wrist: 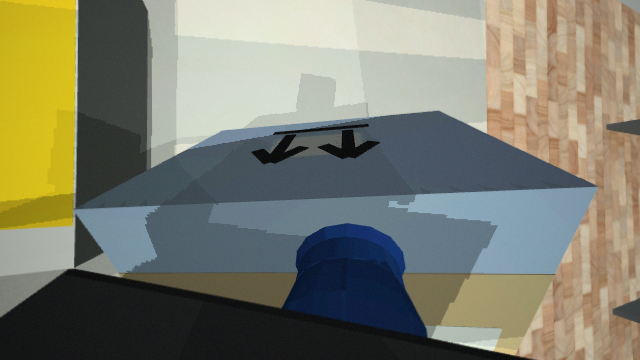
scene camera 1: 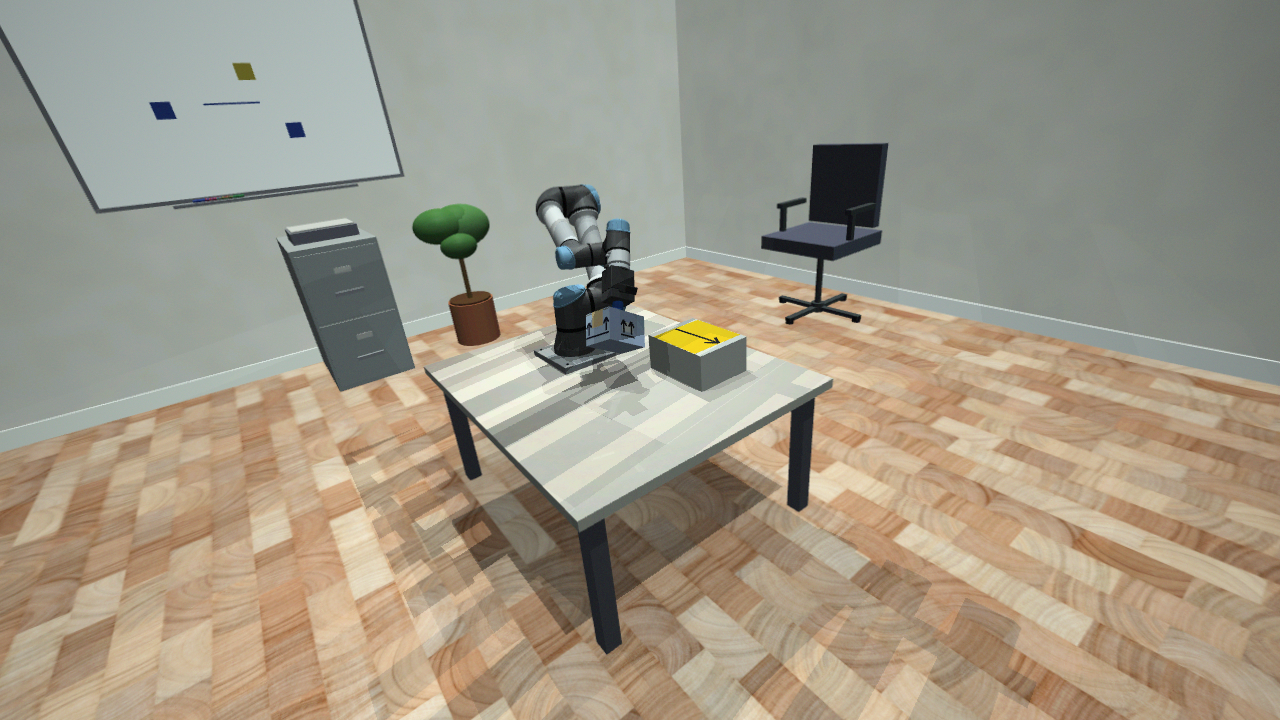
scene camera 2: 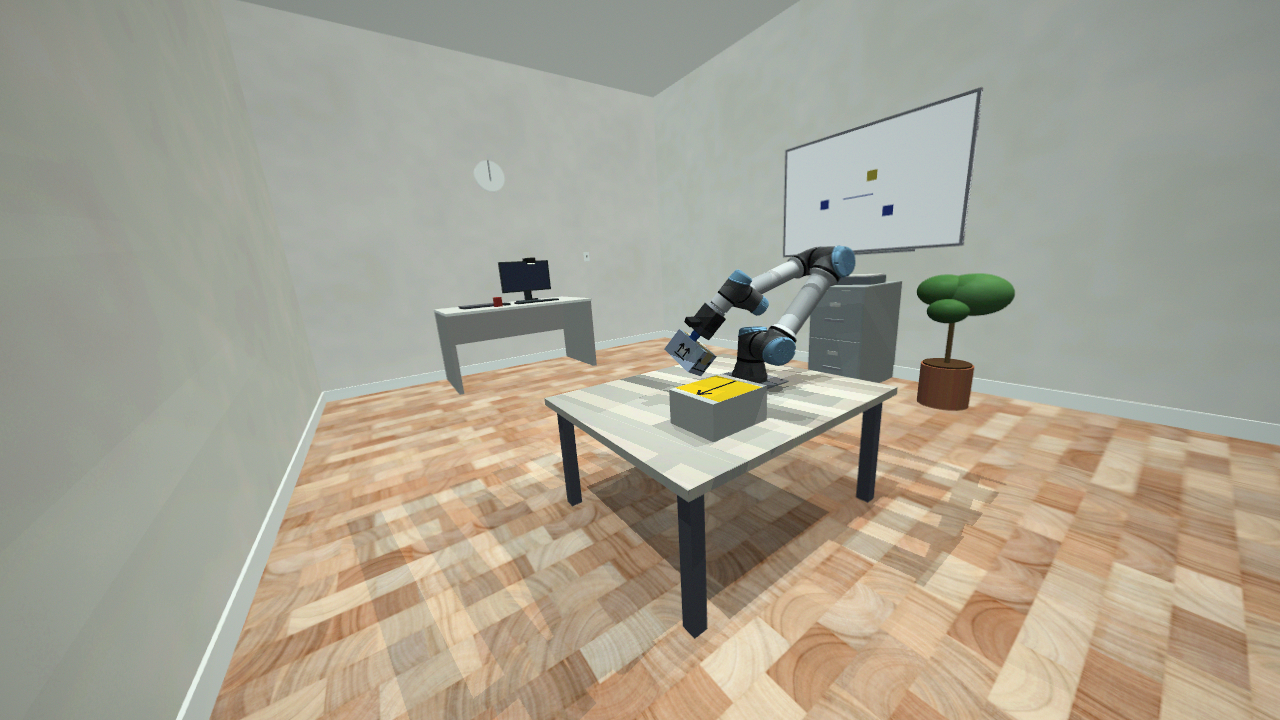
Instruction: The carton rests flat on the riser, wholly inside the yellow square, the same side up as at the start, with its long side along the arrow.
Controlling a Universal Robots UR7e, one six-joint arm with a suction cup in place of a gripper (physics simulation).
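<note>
The blue-grey carton hangs on my suction cup, which meets its taped top face. It is off the table and beside the riser. It is clearly tilted in scene camera 2, and its printed side arrows point towards the cup side. The grey riser stands on the table, with the yellow square on top. The black arrow runs across the square. The carton's underside is hidden in the wrist view.
The robot base plate is close beside the carton in scene camera 1. The table carries the riser and the arm. A potted plant and a filing cabinet stand behind, on the floor.
</note>
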